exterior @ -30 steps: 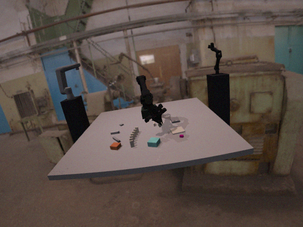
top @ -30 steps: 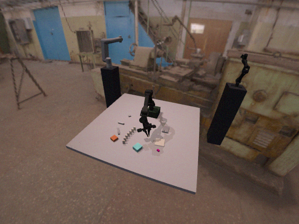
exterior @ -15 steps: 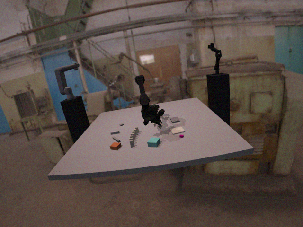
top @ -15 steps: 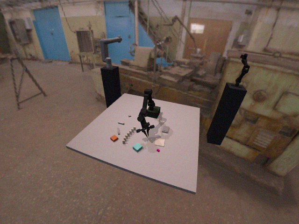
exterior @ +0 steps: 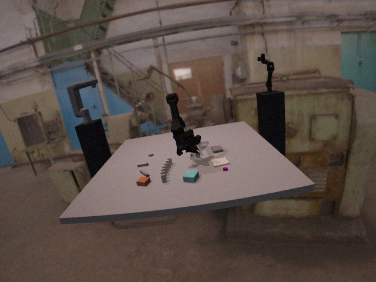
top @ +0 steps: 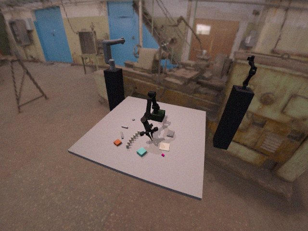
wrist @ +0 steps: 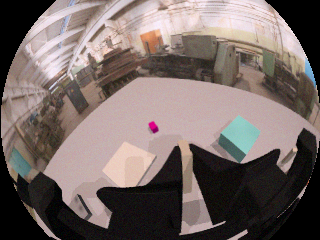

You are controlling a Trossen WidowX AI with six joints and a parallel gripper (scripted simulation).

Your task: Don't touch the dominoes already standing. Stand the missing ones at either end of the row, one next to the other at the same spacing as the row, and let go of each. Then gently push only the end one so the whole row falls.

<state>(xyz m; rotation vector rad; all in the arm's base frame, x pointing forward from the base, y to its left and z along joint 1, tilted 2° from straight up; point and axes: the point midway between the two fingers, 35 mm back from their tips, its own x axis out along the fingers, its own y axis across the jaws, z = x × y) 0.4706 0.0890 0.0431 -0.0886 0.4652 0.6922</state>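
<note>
Now: the cream tile 120 mm to the left of my gripper tip, 110 mm below it and 40 mm behind it. From my gripper tip the other things lie so: teal block (110 mm ahead, 90 mm below, 70 mm to the right); then grey tile (260 mm behind, 140 mm to the left, 100 mm below); then small magenta piece (140 mm to the left, 100 mm below, 70 mm ahead).
</note>
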